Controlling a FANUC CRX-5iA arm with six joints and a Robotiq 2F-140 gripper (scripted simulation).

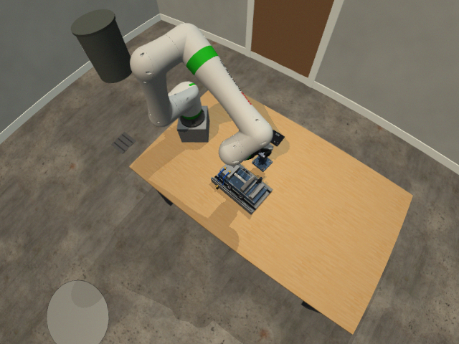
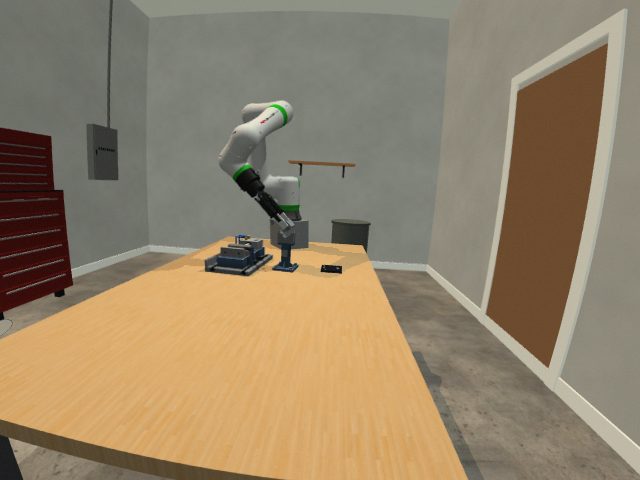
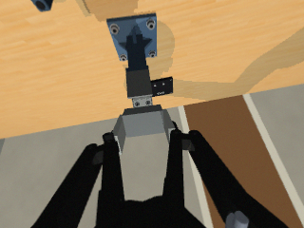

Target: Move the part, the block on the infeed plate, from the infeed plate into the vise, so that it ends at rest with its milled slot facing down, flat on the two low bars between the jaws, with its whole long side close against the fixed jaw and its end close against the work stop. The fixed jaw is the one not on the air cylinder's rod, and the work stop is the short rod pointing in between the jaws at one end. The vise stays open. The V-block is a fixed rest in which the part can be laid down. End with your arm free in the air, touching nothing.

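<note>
Right now my hand is 1 cm short of the part, 2 cm to the right of it and 2 cm above it. The rest, counted from my hand: white cylinder rod (4 cm behind, 17 cm to the right, 13 cm below); then work stop (5 cm ahead, 14 cm to the right, 11 cm below); then moving jaw (1 cm ahead, 18 cm to the right, 13 cm below).
</note>
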